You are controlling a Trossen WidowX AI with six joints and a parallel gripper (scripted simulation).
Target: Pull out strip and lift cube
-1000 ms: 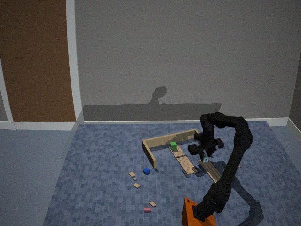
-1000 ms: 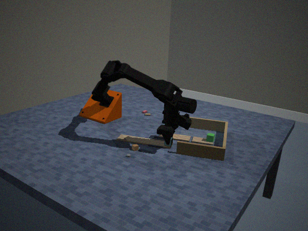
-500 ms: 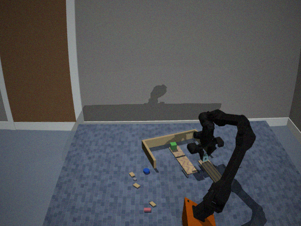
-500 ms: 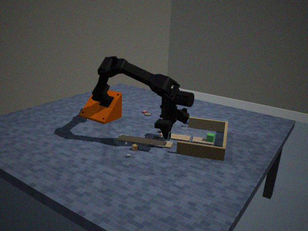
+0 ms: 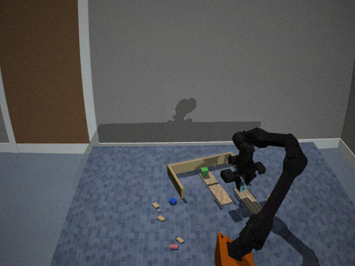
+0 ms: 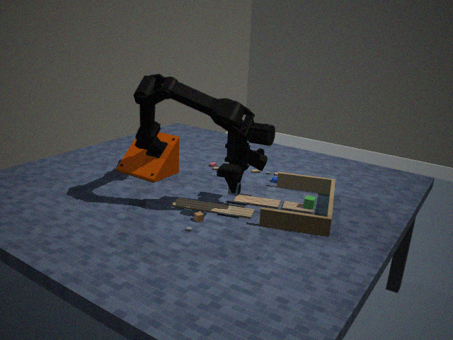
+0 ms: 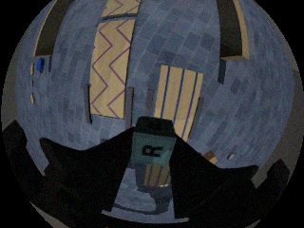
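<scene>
Right now my gripper tip is 8 cm to the right of the zigzag strip, 5 cm above it and 3 cm short of it. The rest, counted from my gripper tip: teal labelled cube (1 cm above); then blue object (29 cm to the left, 5 cm below, 1 cm behind); then tan cube (13 cm to the right, 5 cm below, 3 cm behind).
</scene>
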